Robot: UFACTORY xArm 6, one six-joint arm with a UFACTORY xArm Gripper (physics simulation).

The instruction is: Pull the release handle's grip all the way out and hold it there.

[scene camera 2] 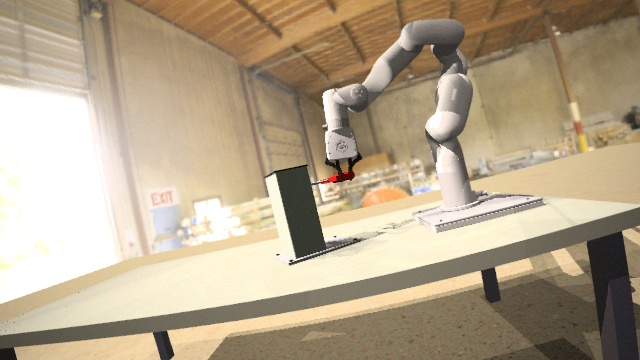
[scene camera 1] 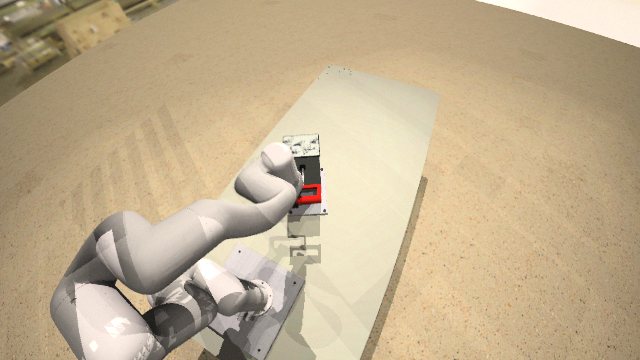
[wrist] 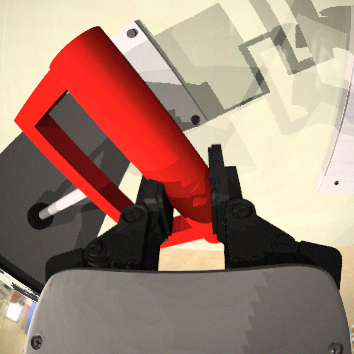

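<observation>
The release handle's red grip point(scene camera 1: 312, 201) point(scene camera 2: 343, 176) point(wrist: 125, 107) is a rounded bar with a rectangular frame behind it. A thin light rod point(scene camera 1: 302, 173) point(scene camera 2: 318, 183) point(wrist: 62, 204) joins it to the dark upright box point(scene camera 1: 313, 172) point(scene camera 2: 301, 212) point(wrist: 25, 175), and a length of rod shows between them. My gripper point(scene camera 2: 345, 173) point(wrist: 190, 166) is shut on the red bar near one end, one finger inside the frame's opening and the other on the outer side. In scene camera 1 the arm hides the fingers.
The box stands on a light base plate point(scene camera 1: 324, 200) point(scene camera 2: 300, 260) point(wrist: 142, 55) with bolts at its corners, on the pale table point(scene camera 1: 370, 150) point(scene camera 2: 200, 295). The arm's own base plate point(scene camera 1: 280, 285) point(scene camera 2: 485, 209) point(wrist: 340, 150) is on the same table, on the side that the grip faces.
</observation>
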